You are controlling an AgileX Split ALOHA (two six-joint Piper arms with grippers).
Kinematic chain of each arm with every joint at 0, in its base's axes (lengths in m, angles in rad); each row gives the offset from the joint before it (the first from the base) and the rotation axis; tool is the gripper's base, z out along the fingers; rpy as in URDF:
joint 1: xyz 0 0 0.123 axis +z
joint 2: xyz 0 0 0 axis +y
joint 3: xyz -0.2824 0 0.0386 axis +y
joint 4: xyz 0.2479 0 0.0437 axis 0.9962 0 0.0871
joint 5: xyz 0 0 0 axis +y
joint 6: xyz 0.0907 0 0.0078 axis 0.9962 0 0.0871
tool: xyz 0 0 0 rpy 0 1.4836 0
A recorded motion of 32 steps. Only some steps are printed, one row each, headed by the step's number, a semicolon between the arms.
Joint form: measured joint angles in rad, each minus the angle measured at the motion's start. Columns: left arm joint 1, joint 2, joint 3, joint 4, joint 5, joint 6; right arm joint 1, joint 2, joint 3, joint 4, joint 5, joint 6.
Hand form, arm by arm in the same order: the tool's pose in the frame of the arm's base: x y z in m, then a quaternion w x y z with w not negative. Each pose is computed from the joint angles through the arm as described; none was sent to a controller.
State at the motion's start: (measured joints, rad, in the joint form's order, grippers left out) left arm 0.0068 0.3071 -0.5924 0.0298 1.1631 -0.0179; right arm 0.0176 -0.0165 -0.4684 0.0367 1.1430 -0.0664
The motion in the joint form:
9: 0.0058 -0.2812 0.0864 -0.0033 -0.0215 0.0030; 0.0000 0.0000 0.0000 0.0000 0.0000 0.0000
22: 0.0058 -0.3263 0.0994 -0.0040 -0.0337 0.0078; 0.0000 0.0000 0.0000 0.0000 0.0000 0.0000
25: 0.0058 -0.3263 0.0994 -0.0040 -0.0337 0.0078; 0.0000 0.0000 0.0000 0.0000 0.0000 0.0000
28: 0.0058 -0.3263 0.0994 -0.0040 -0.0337 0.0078; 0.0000 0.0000 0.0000 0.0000 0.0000 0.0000
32: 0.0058 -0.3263 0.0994 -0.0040 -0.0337 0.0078; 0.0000 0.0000 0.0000 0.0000 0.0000 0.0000
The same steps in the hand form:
9: -0.0053 0.0021 0.2726 0.47786 -0.01299 0.87825 0.01267; -0.0076 0.0029 0.2619 0.47960 -0.03816 0.87663 0.00660
22: -0.0100 0.0020 0.2696 0.49717 -0.01086 0.86748 0.01348; -0.0076 0.0029 0.2619 0.47960 -0.03816 0.87663 0.00660
25: -0.0100 0.0020 0.2696 0.49717 -0.01086 0.86748 0.01348; -0.0076 0.0029 0.2619 0.47960 -0.03816 0.87663 0.00660
28: -0.0100 0.0020 0.2696 0.49717 -0.01086 0.86748 0.01348; -0.0076 0.0029 0.2619 0.47960 -0.03816 0.87663 0.00660
32: -0.0100 0.0020 0.2696 0.49717 -0.01086 0.86748 0.01348; -0.0076 0.0029 0.2619 0.47960 -0.03816 0.87663 0.00660

